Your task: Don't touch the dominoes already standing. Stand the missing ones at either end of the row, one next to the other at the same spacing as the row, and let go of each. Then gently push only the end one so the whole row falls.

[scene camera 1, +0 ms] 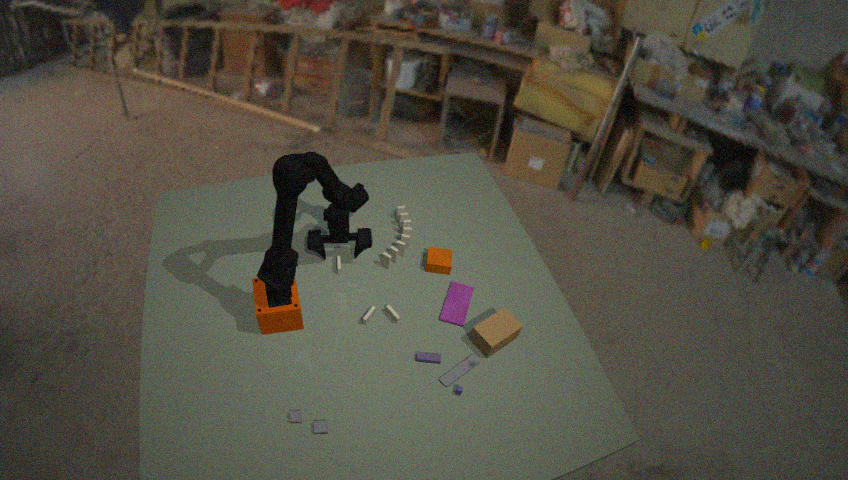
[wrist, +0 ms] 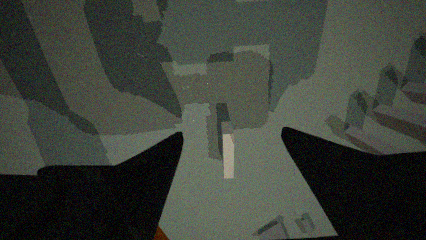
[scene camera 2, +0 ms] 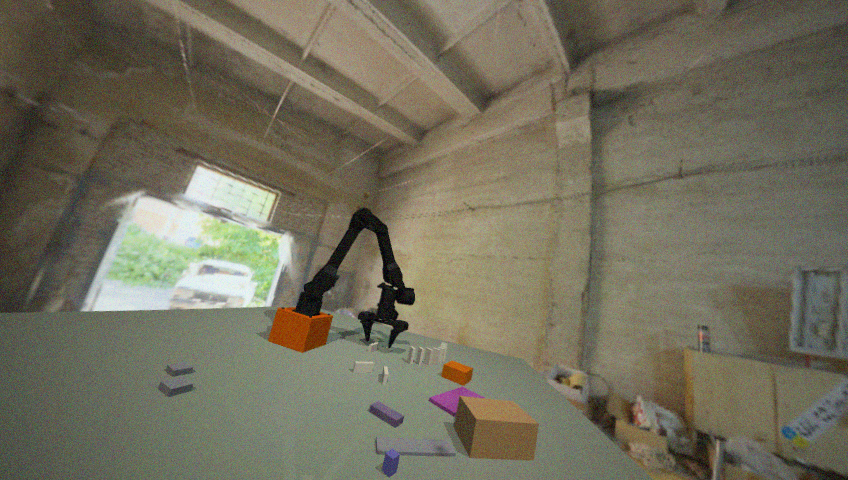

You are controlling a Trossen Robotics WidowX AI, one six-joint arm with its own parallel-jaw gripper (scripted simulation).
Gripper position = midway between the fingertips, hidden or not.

My gripper [scene camera 1: 339,257] is open and holds nothing. I also see a tan box [scene camera 2: 492,429] and a magenta slab [scene camera 1: 455,309].
The tan box is seen too in scene camera 1 [scene camera 1: 495,332]. My gripper also shows in the wrist view [wrist: 231,134] and in scene camera 2 [scene camera 2: 378,344]. The wrist view does not show the tan box: it is out of frame. The wrist view does not show the magenta slab, which is hidden by my gripper.
